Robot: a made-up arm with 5 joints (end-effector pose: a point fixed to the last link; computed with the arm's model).
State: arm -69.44 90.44 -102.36 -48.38 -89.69
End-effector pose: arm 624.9 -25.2 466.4 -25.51 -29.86 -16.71
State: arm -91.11 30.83 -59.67 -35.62 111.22
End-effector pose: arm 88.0 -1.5 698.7 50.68 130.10 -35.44
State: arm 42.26 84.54 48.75 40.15 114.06
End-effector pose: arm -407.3 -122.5 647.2 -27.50 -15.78 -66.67
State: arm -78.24 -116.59 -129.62 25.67 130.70
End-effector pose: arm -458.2 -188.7 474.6 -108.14 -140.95 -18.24
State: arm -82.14 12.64 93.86 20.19 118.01
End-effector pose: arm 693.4 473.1 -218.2 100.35 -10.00 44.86
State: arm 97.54 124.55 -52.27 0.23 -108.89
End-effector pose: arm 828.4 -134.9 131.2 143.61 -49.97 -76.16
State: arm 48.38 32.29 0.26 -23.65 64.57
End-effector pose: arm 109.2 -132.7 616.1 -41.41 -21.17 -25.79
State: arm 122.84 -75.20 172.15 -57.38 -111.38
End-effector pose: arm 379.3 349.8 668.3 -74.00 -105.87 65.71
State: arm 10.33 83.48 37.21 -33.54 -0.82
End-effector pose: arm 430.0 -81.4 585.3 -4.93 -17.68 12.80
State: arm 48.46 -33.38 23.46 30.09 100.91
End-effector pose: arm 486.6 -627.3 201.4 25.75 -9.62 17.25
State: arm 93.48 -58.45 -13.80 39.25 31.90
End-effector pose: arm 332.2 -541.3 640.7 33.57 -68.39 39.64
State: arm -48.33 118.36 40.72 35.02 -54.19
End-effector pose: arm 86.9 -165.7 1001.0 9.18 -93.75 4.46
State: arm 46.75 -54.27 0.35 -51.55 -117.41
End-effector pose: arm 285.9 13.0 780.5 -109.56 64.79 -83.77
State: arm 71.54 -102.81 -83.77 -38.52 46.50
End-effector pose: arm 311.0 -154.0 473.4 11.85 2.84 12.55
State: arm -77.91 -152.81 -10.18 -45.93 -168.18
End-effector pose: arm 680.9 307.1 287.7 56.88 -30.48 41.36
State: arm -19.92 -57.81 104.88 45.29 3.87
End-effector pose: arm 1071.7 258.6 611.7 -111.13 40.85 -54.54
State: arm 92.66 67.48 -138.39 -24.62 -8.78
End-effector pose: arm 564.5 121.3 331.2 82.36 95.60 52.97
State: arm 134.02 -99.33 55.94 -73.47 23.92
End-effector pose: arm 245.7 111.8 296.0 -7.56 87.08 148.88
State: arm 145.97 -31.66 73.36 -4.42 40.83
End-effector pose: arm 795.5 280.6 654.6 -45.36 56.95 83.81
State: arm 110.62 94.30 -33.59 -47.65 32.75
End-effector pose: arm 247.5 150.4 490.7 -120.50 -84.26 -73.92
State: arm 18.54 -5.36 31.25 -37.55 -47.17
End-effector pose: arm 433.3 34.3 673.3 72.42 -75.76 91.68
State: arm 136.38 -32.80 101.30 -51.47 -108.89
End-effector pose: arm 298.6 408.8 499.0 116.08 82.73 31.39
